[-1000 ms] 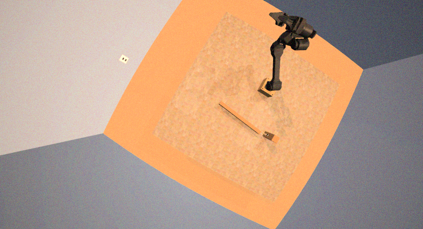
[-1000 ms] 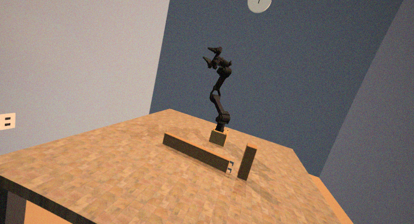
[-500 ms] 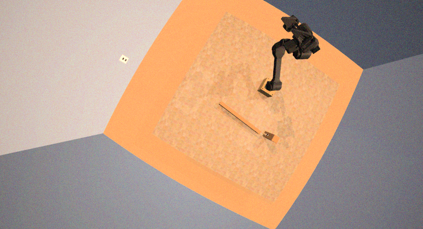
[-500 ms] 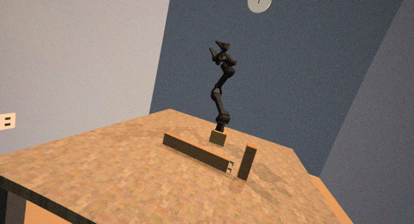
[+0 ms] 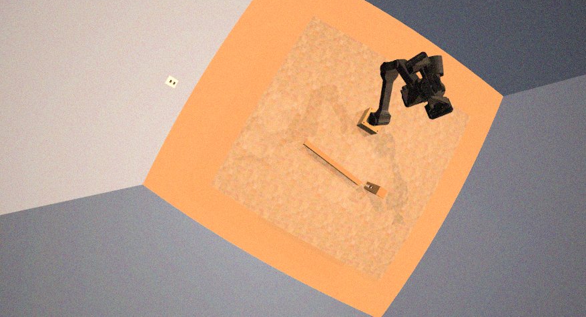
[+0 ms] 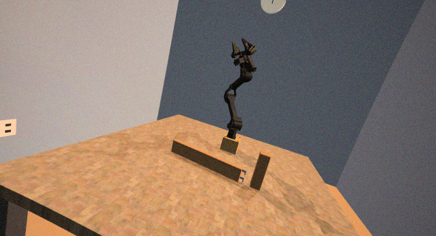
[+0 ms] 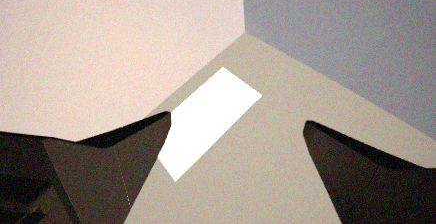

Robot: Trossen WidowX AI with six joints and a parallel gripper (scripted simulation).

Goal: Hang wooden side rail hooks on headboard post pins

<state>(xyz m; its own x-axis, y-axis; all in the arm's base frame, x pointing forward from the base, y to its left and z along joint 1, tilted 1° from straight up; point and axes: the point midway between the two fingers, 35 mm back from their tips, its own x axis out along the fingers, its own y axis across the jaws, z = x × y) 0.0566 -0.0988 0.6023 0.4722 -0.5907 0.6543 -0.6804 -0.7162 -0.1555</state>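
Right now the headboard post is 270 mm ahead of my gripper tip, 330 mm to the left of it and 630 mm below it.
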